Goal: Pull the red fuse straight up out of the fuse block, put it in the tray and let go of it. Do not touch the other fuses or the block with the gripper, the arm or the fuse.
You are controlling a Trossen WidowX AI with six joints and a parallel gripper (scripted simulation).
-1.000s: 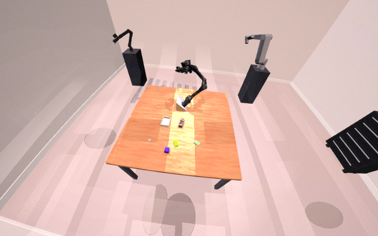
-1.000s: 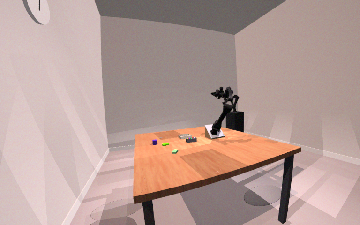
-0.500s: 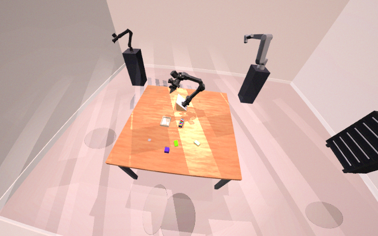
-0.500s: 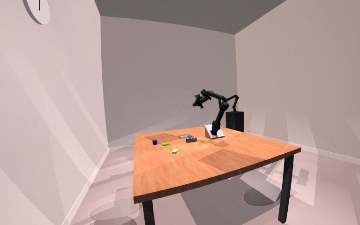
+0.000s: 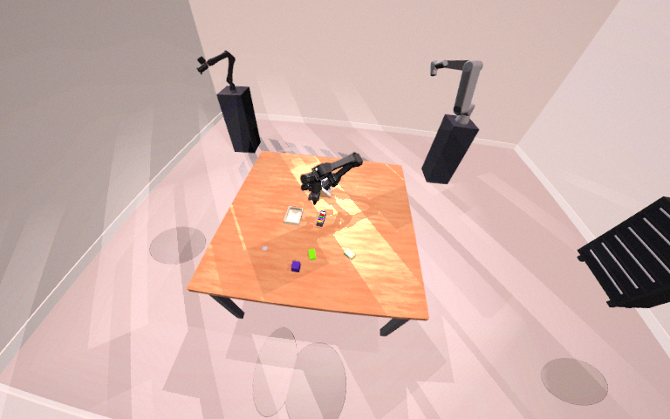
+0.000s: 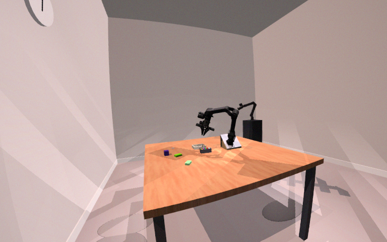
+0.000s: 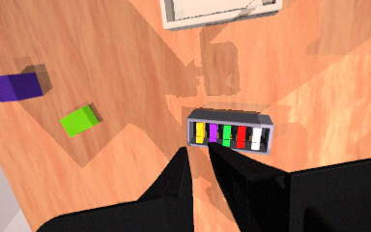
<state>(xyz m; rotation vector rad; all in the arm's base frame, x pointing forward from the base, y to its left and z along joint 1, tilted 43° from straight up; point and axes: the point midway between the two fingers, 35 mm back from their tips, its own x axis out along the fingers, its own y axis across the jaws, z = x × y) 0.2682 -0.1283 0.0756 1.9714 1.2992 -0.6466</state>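
The red fuse is 20 mm behind my gripper tip, 50 mm to the left of it and 140 mm below it. The rest, counted from my gripper tip: purple fuse 10 mm ahead, 40 mm to the left, 140 mm below; then green fuse 10 mm behind, 40 mm to the left, 140 mm below; then yellow fuse 30 mm ahead, 40 mm to the left, 140 mm below.
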